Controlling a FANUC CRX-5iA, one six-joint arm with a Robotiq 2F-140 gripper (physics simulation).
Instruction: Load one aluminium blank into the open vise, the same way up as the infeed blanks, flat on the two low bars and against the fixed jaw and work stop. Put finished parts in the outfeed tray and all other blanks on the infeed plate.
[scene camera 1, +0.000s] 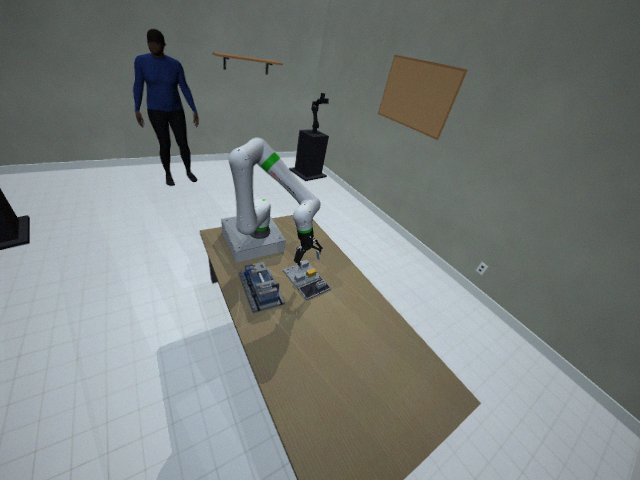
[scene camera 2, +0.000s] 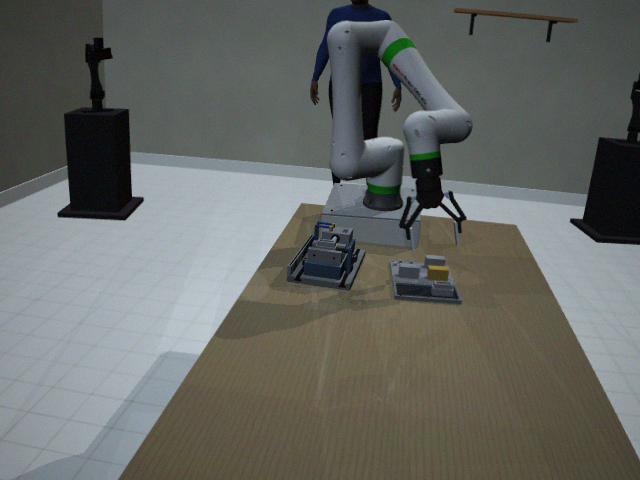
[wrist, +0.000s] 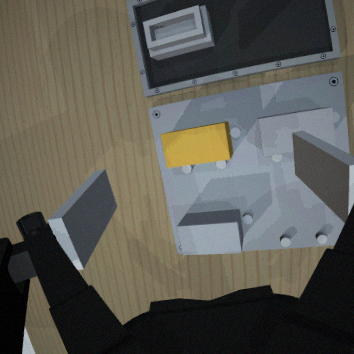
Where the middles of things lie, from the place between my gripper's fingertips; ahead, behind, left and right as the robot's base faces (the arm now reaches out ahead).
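Scene:
The dark outfeed tray (scene camera 2: 407, 290) is 12 cm ahead of my hand, 4 cm to the right of it and 10 cm below it. I see the infeed plate (wrist: 280, 203) as well, 3 cm behind my hand and 3 cm to the right of it, 10 cm below it. As for the brass blank (wrist: 212, 142), my gripper is 1 cm short of it and 1 cm to the right of it, 8 cm above it.

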